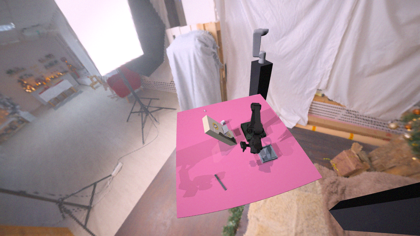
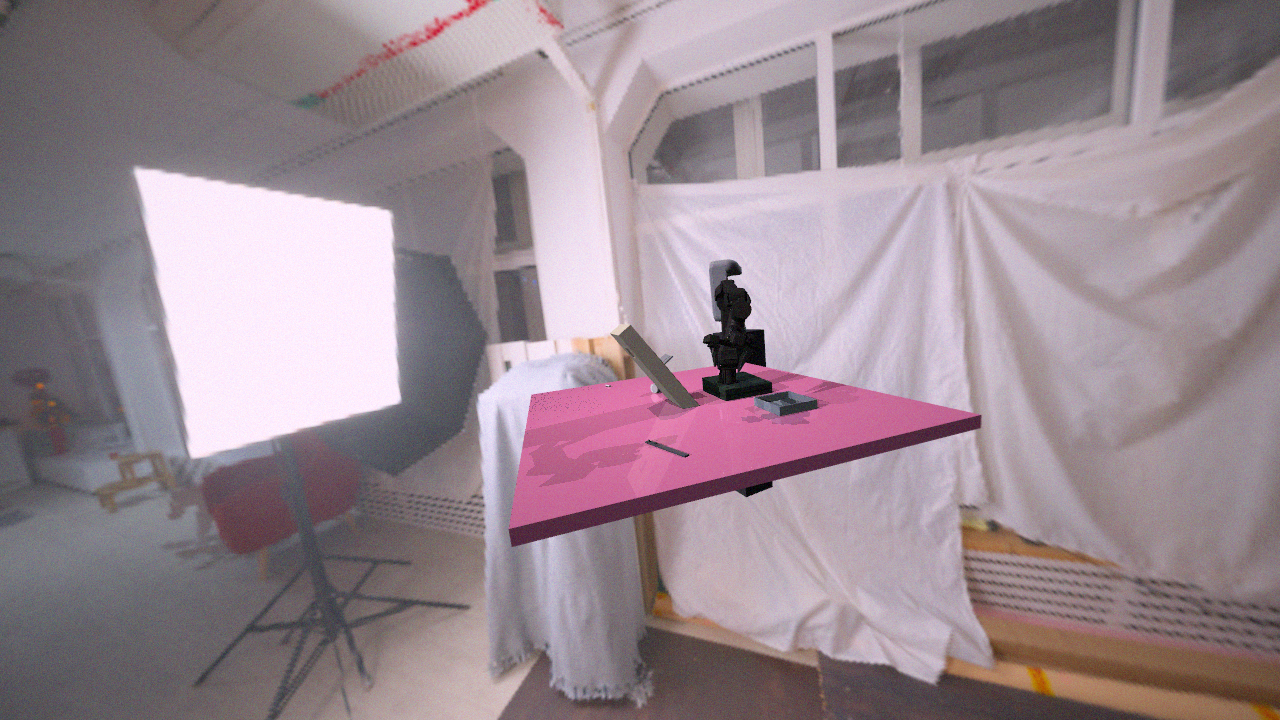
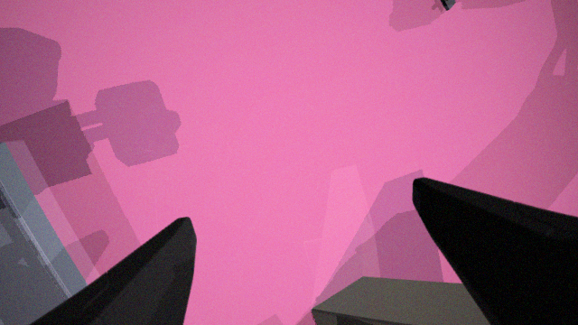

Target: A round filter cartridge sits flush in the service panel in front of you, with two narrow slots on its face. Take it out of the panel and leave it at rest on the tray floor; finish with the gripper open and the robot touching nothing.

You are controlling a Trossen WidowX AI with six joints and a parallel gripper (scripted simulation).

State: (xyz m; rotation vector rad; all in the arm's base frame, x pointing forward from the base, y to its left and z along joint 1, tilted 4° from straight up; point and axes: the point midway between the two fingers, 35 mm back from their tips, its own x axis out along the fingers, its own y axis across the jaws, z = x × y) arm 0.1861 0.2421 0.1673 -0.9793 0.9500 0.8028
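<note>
My gripper tip is now 17 cm short of the pale grey round filter cartridge, 32 cm to the left of it and 9 cm below it. The rest, counted from my gripper tip: grey tray: 22 cm behind, 3 cm to the left, 16 cm below; then beige service panel: 13 cm ahead, 31 cm to the right, 1 cm above.
</note>
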